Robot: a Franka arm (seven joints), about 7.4 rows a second.
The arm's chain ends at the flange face. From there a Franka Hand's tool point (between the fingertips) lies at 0.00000 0.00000 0.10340 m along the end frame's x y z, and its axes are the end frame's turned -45 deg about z.
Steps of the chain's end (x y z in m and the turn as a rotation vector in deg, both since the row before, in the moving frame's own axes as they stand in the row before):
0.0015, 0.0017, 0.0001, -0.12, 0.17, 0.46
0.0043, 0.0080, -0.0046, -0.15, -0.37, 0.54
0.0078, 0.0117, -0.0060, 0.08, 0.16, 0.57
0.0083, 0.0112, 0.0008, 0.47, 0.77, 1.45
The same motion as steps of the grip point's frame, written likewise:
-0.0001, 0.0026, 0.0001, -0.21, 0.04, 0.46
-0.0033, 0.0084, -0.0046, 0.16, -0.37, 0.54
-0.0025, 0.0139, -0.0060, -0.06, 0.17, 0.57
-0.0005, 0.0142, 0.0008, -0.21, 0.88, 1.45

